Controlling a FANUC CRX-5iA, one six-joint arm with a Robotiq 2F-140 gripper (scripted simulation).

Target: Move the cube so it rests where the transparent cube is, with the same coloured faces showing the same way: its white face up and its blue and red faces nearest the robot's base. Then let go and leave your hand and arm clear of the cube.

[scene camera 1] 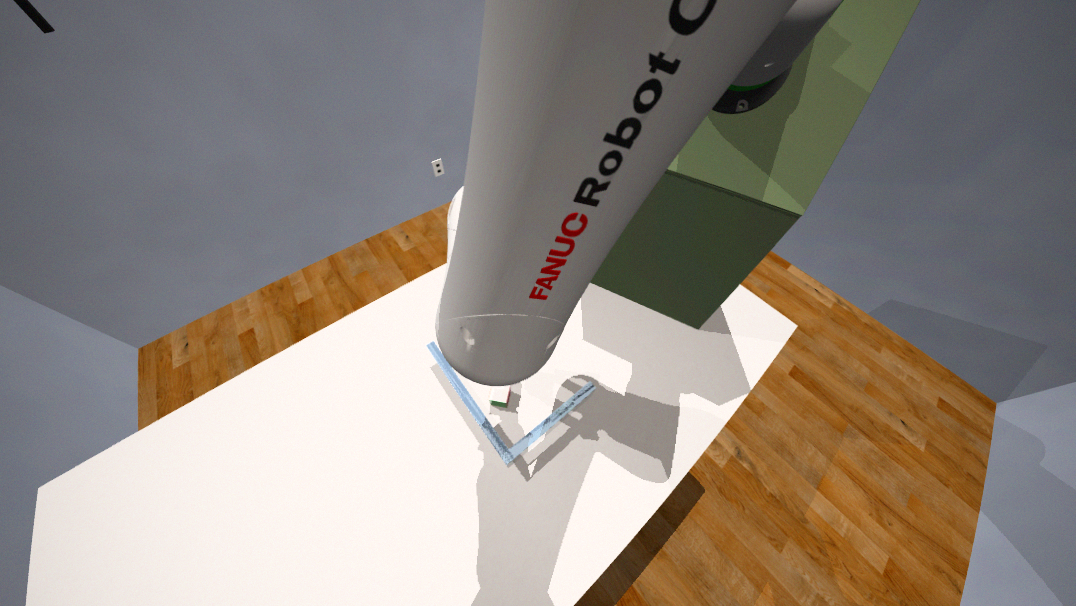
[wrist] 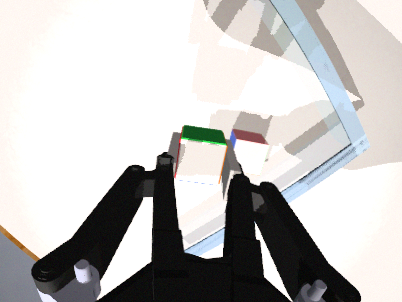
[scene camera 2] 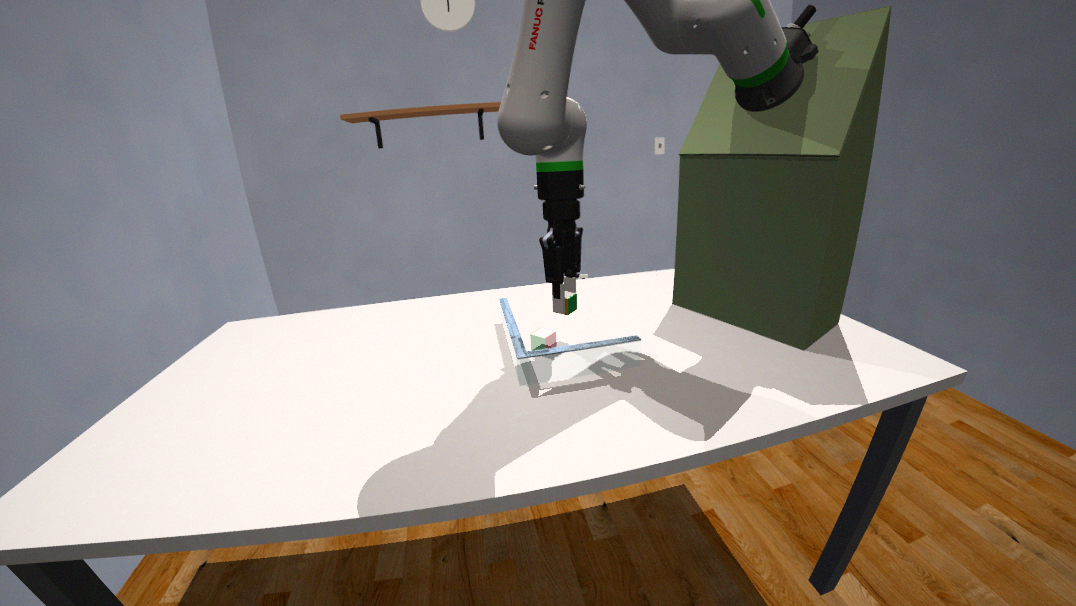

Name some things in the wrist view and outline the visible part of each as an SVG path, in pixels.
My gripper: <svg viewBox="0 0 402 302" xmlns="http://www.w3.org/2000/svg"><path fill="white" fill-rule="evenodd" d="M31 269L31 275L43 302L361 302L360 292L328 263L279 189L268 181L262 181L259 185L250 182L250 178L244 174L242 165L238 163L232 142L229 139L226 139L228 148L220 178L223 201L227 202L224 211L226 214L223 256L203 258L185 253L182 230L179 230L174 182L180 132L172 133L168 152L157 155L154 170L145 171L143 166L137 164L128 166L74 235L39 259ZM255 223L291 300L264 277L261 241L256 239ZM153 197L151 262L103 297L96 300L101 293L100 281L105 275L140 208L143 198Z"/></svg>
A cube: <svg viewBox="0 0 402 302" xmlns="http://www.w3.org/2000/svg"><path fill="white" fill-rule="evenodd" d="M183 125L179 140L175 179L218 185L228 147L223 131Z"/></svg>
